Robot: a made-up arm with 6 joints. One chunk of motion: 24 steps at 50 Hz.
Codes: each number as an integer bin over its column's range. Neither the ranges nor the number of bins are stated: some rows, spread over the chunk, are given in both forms.
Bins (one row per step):
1: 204 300 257 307 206 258
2: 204 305 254 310 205 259
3: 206 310 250 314 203 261
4: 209 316 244 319 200 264
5: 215 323 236 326 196 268
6: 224 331 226 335 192 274
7: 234 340 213 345 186 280
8: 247 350 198 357 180 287
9: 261 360 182 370 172 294
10: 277 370 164 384 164 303
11: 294 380 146 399 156 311
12: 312 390 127 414 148 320
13: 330 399 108 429 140 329
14: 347 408 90 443 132 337
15: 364 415 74 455 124 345
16: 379 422 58 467 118 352
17: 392 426 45 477 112 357
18: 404 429 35 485 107 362
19: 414 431 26 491 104 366
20: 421 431 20 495 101 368
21: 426 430 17 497 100 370
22: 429 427 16 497 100 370
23: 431 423 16 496 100 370
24: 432 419 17 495 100 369
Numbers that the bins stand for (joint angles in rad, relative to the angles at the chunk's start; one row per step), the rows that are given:
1: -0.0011 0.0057 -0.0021 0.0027 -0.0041 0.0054
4: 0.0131 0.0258 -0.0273 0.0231 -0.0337 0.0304
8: 0.1209 0.0684 -0.1164 0.0878 -0.1323 0.1263
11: 0.2542 0.1059 -0.2171 0.1593 -0.2507 0.2263
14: 0.4046 0.1410 -0.3256 0.2342 -0.3690 0.3347
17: 0.5323 0.1635 -0.4128 0.2921 -0.4677 0.4181
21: 0.6288 0.1686 -0.4671 0.3262 -0.5268 0.4723
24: 0.6458 0.1548 -0.4671 0.3228 -0.5268 0.4681
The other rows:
2: -0.0011 0.0120 -0.0079 0.0078 -0.0090 0.0096
3: 0.0045 0.0183 -0.0157 0.0146 -0.0189 0.0179
5: 0.0301 0.0345 -0.0428 0.0350 -0.0534 0.0471
6: 0.0556 0.0446 -0.0622 0.0504 -0.0732 0.0721
7: 0.0840 0.0558 -0.0873 0.0674 -0.1027 0.0971
9: 0.1606 0.0809 -0.1474 0.1099 -0.1718 0.1555
10: 0.2060 0.0934 -0.1823 0.1338 -0.2112 0.1930
12: 0.3053 0.1185 -0.2540 0.1849 -0.2901 0.2639
13: 0.3564 0.1297 -0.2908 0.2104 -0.3296 0.3014
15: 0.4529 0.1498 -0.3566 0.2547 -0.4085 0.3681
16: 0.4954 0.1585 -0.3876 0.2751 -0.4381 0.3972
18: 0.5664 0.1673 -0.4322 0.3057 -0.4923 0.4389
19: 0.5948 0.1698 -0.4496 0.3159 -0.5071 0.4556
20: 0.6146 0.1698 -0.4613 0.3228 -0.5219 0.4639
22: 0.6373 0.1648 -0.4690 0.3262 -0.5268 0.4723
23: 0.6430 0.1598 -0.4690 0.3245 -0.5268 0.4723

